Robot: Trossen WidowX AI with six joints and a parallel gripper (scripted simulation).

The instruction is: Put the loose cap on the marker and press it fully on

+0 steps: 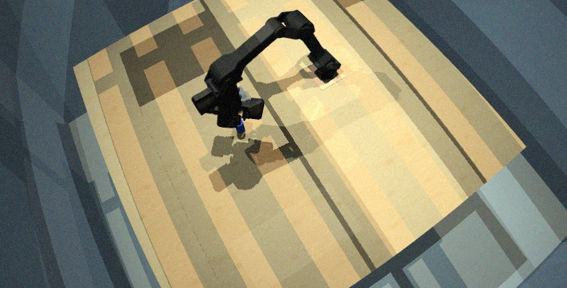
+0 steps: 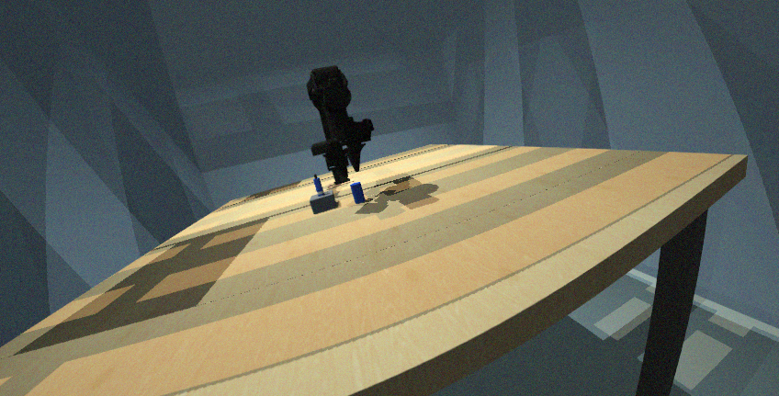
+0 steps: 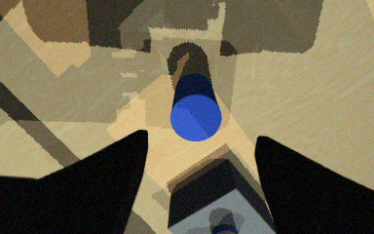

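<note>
Now: the blue cap 50 mm below my gripper tip. Also, from my gripper tip: holder block: 60 mm behind, 90 mm to the right, 60 mm below.
</note>
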